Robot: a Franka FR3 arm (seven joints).
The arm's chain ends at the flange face. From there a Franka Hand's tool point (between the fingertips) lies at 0.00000 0.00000 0.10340 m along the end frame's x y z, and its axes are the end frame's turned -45 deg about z.
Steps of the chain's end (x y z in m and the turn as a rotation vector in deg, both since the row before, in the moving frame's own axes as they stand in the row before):
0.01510, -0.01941, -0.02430, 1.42, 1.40, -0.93
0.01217, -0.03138, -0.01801, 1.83, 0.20, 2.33
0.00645, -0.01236, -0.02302, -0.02, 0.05, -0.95
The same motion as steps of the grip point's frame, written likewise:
0.02800, -0.00310, -0.02436, 0.01, 1.99, -0.93
0.03343, -0.01561, -0.01806, 1.15, 1.44, 2.33
0.01334, -0.00409, -0.02302, -0.05, 0.02, -0.95

